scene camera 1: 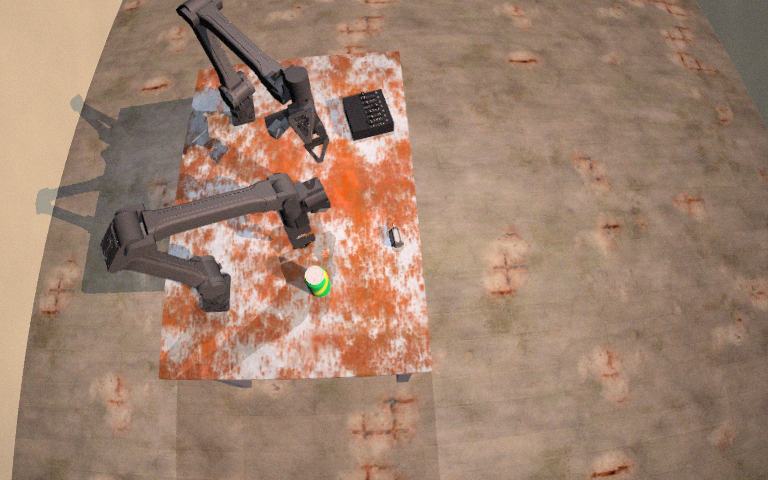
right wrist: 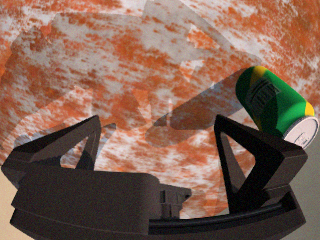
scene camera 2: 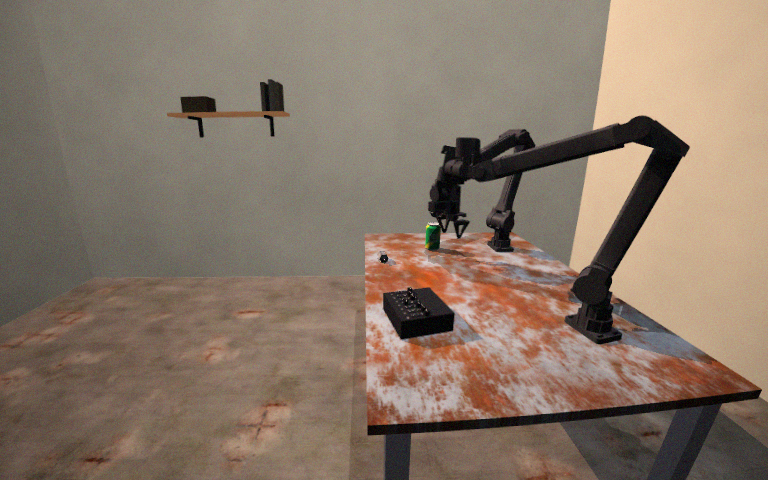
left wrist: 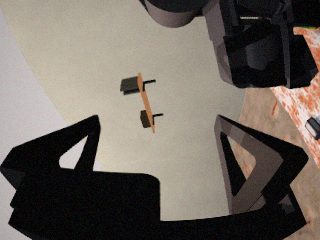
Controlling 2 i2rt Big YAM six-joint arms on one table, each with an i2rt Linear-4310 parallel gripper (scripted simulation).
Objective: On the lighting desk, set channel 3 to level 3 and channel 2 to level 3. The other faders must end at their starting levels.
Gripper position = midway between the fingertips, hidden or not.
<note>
In view: my left gripper (scene camera 1: 314, 153) and my right gripper (right wrist: 157, 121).
My left gripper shows as well in the left wrist view (left wrist: 157, 121).
</note>
